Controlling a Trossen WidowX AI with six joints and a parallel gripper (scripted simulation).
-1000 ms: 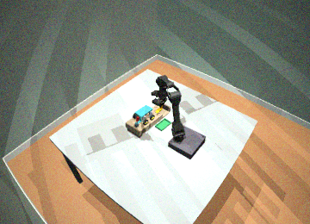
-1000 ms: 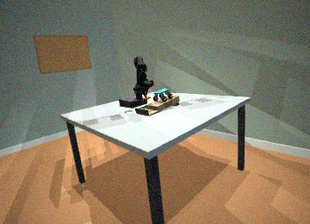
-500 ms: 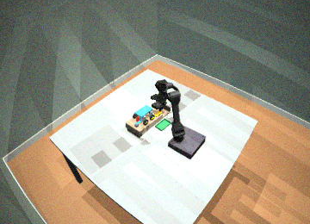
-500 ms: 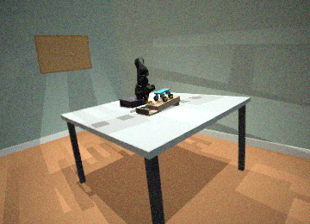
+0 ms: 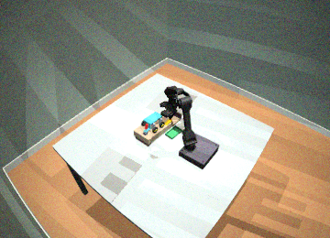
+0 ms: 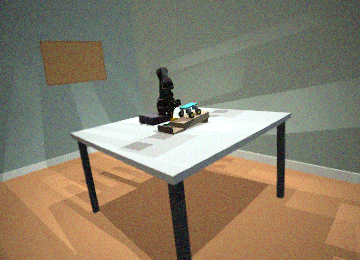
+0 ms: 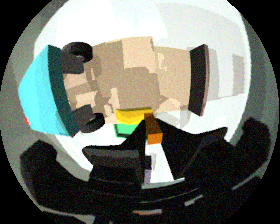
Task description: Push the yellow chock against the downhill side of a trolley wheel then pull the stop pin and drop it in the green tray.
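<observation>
Now: the red-headed stop pin 230 mm to the left of my gripper tip, 50 mm ahead of it and 40 mm above it. Also, from my gripper tip: yellow chock 20 mm to the left; then trolley 130 mm to the left, 60 mm ahead, 30 mm above.
</observation>
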